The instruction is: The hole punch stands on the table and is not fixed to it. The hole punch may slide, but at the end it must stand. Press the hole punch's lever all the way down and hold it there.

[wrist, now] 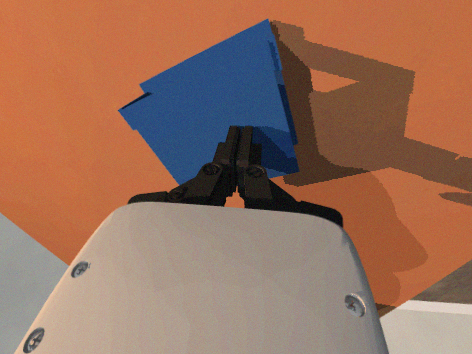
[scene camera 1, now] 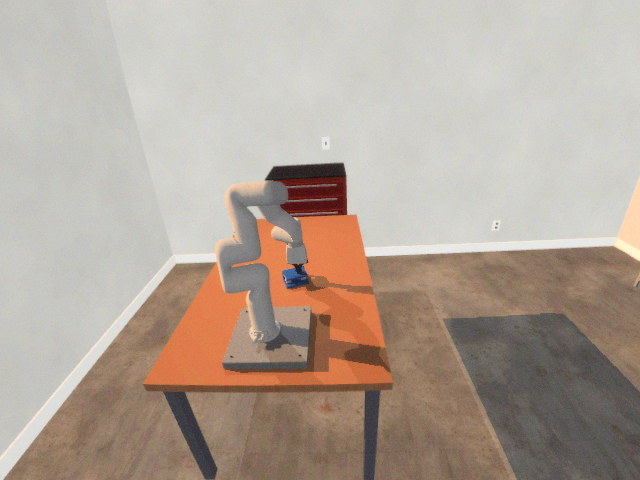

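Where they show: gripper, fingertip midpoint: (wrist: 241, 142) (scene camera 1: 299, 272); arm's base, link origin: (scene camera 1: 265, 331).
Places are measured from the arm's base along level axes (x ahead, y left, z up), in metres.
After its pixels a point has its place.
Observation:
The blue hole punch (scene camera 1: 295, 278) @[x 0.368, y -0.053, z 0.015 m] (wrist: 210, 95) @[x 0.451, y -0.039, z 0.020 m] stands upright on the orange table (scene camera 1: 330, 242) @[x 0.872, y -0.178, z -0.036 m] (wrist: 60, 65) @[x 0.450, y 0.122, z -0.036 m], in front of the robot's base. In the wrist view it is turned at an angle, and its broad blue top fills the upper middle. My gripper (scene camera 1: 298, 270) @[x 0.419, y -0.062, z 0.020 m] (wrist: 241, 142) @[x 0.419, y -0.062, z 0.020 m] is shut and empty. Its fingertips are over the near part of the hole punch's top and seem to touch it. Contact and the exact height of the lever cannot be made out, as the fingers and the top hide them.
The arm's grey base plate (scene camera 1: 289, 356) @[x -0.124, y -0.128, z -0.001 m] lies on the near part of the table. A red tool cabinet (scene camera 1: 315, 198) with a black top stands beyond the table's far end. Shadows of the arm fall to the right of the hole punch.

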